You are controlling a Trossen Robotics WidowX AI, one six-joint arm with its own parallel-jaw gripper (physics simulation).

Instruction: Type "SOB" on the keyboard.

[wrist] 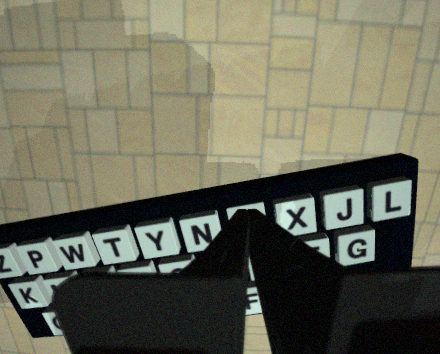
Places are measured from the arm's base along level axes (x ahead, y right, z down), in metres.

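Pixels of known places: gripper, fingertip midpoint: (246, 218).
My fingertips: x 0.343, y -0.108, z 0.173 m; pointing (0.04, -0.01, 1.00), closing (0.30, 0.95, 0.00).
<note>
Behind a point stands the place of what it marks.
A black keyboard (150, 209) {z 0.174, x 0.334, y -0.150 m} with white letter keys lies tilted across the lower part of the wrist view. My gripper (246, 218) {z 0.174, x 0.343, y -0.108 m} is shut and empty, its fingertips together over a top-row key (245, 206) {z 0.173, x 0.348, y -0.110 m} between the N key (201, 233) {z 0.169, x 0.332, y -0.125 m} and the X key (296, 217) {z 0.169, x 0.351, y -0.088 m}. That key's letter is hidden by the fingertips. Whether the tips touch it, I cannot tell. The fingers also hide much of the middle and bottom rows, and no S or B key can be read.
The J key (344, 209) {z 0.169, x 0.360, y -0.070 m} and L key (392, 200) {z 0.169, x 0.370, y -0.052 m} are at the right of the top row, with the G key (356, 248) {z 0.169, x 0.344, y -0.056 m} below. The keyboard lies on a beige tiled surface (240, 70) {z 0.185, x 0.402, y -0.129 m} with shadows across it.
</note>
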